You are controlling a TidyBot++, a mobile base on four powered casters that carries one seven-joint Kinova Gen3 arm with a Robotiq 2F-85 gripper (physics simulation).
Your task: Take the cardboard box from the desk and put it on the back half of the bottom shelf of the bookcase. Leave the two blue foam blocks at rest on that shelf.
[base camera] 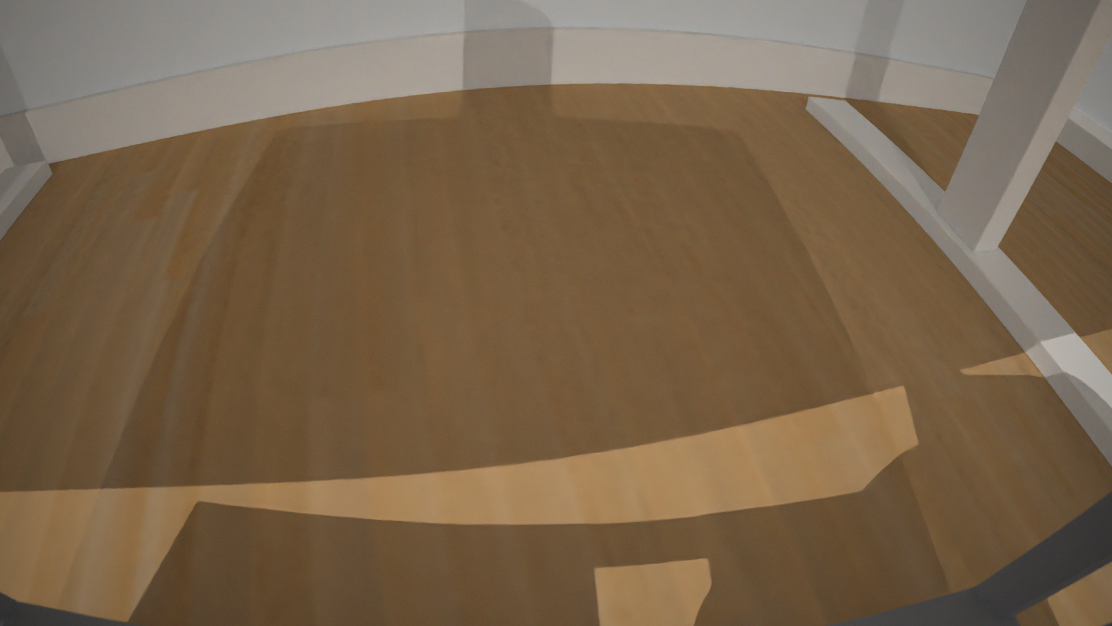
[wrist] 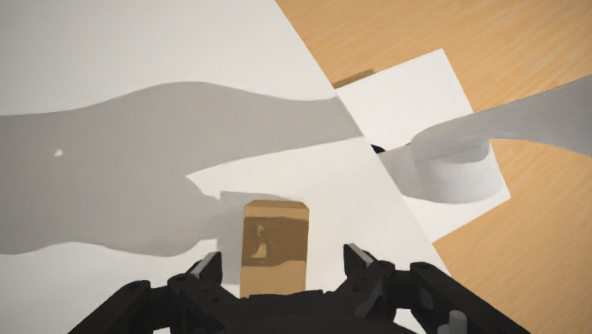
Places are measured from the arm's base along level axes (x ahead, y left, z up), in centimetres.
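Pixels of known places: gripper, between the fingertips: [wrist: 283,261].
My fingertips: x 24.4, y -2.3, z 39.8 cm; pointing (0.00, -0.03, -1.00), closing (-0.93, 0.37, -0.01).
Note:
For each thing: its top centre in the pictures, then the offset to it from my fingertips. "spot": a spot on its surface instead. Level surfaces: height alone.
- cardboard box, centre of its top: [wrist: 274,266] dy +0.5, dx +1.0, dz -1.5 cm
- white desk, height of its surface: dz -7.5 cm
- wooden floor, height of its surface: dz -79.5 cm
- white leg, a spot on its surface: [base camera: 1019,132] spot: dy -51.7, dx +30.5, dz -61.6 cm
The cardboard box [wrist: 274,242] stands on the white desk [wrist: 150,45] in the wrist view, low and near the middle, partly in shadow. Its lower end is hidden behind the gripper's body. My gripper [wrist: 283,261] is open, with one finger to the left of the box and one to the right, and a gap shows on both sides. How high the fingertips are relative to the box is hard to tell. The bookcase and the two blue foam blocks do not show in these views.
In the wrist view, the desk's edge runs diagonally, with the white base [wrist: 400,105] and the grey-white arm [wrist: 450,170] beyond it over the wooden floor [wrist: 540,240]. In the base camera view, a white leg [base camera: 1019,132] rises from a floor bar [base camera: 902,167] at the right.

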